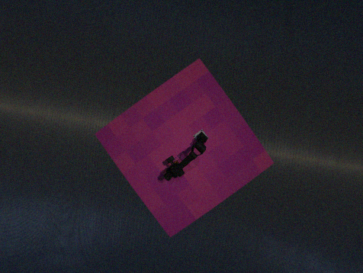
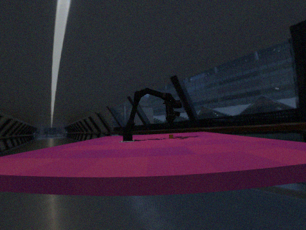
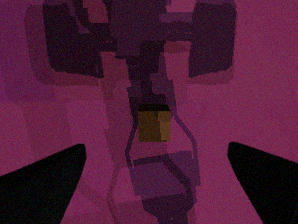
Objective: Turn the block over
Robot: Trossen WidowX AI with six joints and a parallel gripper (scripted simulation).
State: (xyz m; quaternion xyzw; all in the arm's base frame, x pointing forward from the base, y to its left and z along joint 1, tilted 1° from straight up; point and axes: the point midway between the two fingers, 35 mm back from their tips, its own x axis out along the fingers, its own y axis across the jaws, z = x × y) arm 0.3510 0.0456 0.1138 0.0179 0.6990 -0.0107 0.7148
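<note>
Right now my gripper tip is 10 mm past the block and 70 mm above it.
</note>
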